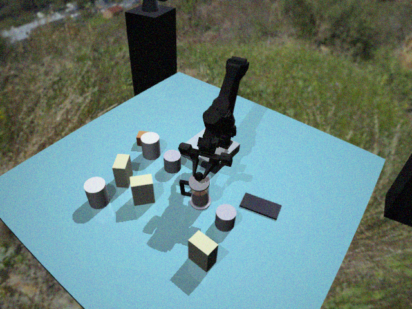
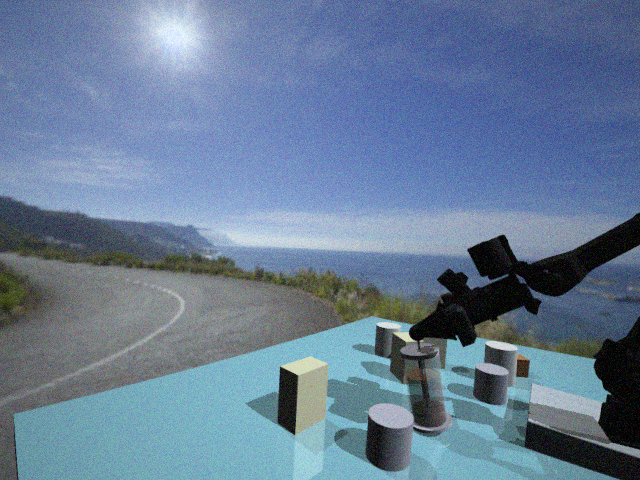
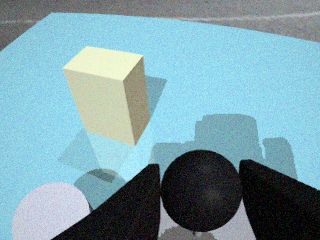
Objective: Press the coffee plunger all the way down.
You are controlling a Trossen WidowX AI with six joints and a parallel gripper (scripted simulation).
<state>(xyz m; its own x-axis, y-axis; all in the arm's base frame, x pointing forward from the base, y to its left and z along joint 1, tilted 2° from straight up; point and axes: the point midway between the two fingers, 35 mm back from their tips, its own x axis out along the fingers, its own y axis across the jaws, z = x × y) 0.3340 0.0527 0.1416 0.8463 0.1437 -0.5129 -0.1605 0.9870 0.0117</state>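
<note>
Right now the coffee press is 2 cm behind my gripper tip, 2 cm to the right of it and 9 cm below it. Round my gripper tip: dark flat plate: 13 cm behind, 21 cm to the left, 18 cm below.
</note>
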